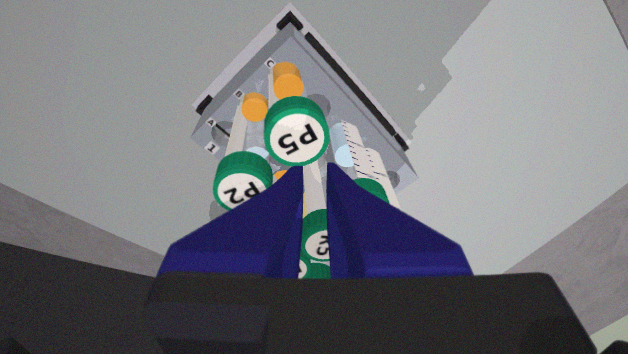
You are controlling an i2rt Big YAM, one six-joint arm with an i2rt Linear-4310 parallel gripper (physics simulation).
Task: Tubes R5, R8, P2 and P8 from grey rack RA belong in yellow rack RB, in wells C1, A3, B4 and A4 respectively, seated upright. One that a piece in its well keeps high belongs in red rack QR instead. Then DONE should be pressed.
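Frame: origin at the arm's base, x ahead, y left, z up, level; metres.
Seen in the pictures: gripper, fingertip midpoint: [315, 176].
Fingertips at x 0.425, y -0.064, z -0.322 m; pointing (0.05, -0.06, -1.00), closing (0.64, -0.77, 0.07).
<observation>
Offsets run from my fingertips to a thing's top centre. "spot": to the spot under its first point.
The grey rack @(spot: dx -0.015, dy +0.042, dz -0.119 m) [241, 58] stands below, turned cornerwise, with letters A, B, C and a 1 along its near-left edge. Tube P2 @(spot: dx -0.017, dy +0.023, dz +0.006 m) [240, 185] has a green cap left of the fingers, partly covered by the left finger. Tube R5 @(spot: dx -0.025, dy -0.021, dz +0.006 m) [316, 242] shows its green cap through the narrow gap between the fingers, lower down and partly hidden. My gripper [315, 176] is shut, with nothing held, above the rack's tubes. Another green cap @(spot: dx +0.010, dy -0.022, dz +0.002 m) [371, 189] is half hidden behind the right finger, its label covered. Tubes R8 and P8 cannot be made out. The yellow rack, red rack and DONE do not show.
Green-capped tube P5 @(dx +0.008, dy +0.019, dz +0.006 m) [296, 132] stands tall just beyond the fingertips. Orange caps [288, 82] [255, 107] and a light blue cap @(dx -0.001, dy -0.029, dz +0.006 m) [344, 154] sit lower in the rack. More green and white caps show partly at the bottom of the finger gap.
</observation>
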